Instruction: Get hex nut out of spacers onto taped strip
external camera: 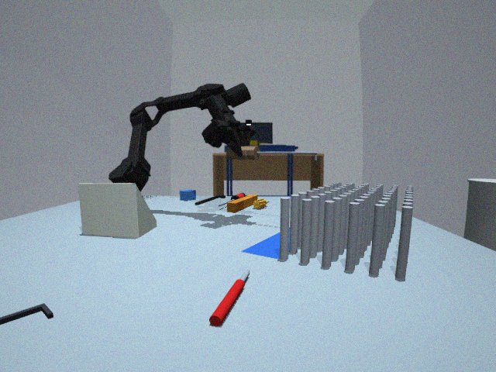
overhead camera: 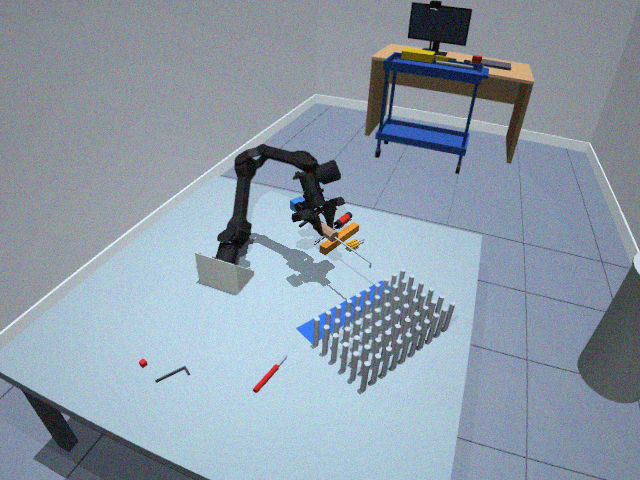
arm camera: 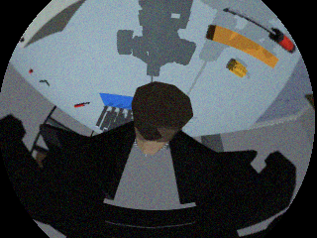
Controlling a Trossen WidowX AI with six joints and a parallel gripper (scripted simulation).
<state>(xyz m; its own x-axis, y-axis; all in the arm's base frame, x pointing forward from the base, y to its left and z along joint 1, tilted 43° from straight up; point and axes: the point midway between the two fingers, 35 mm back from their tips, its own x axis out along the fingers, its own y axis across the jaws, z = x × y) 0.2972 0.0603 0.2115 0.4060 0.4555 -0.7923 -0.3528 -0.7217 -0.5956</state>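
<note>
Now: gripper tip 15 cm short of the blue taped strip, 10 cm to the left of it and 18 cm above it. Round my gripper tip: orange block (5 cm behind, 23 cm to the left, 17 cm below); then red-handled screwdriver (8 cm ahead, 42 cm to the right, 18 cm below); then pick tool (9 cm ahead, 4 cm to the right).
</note>
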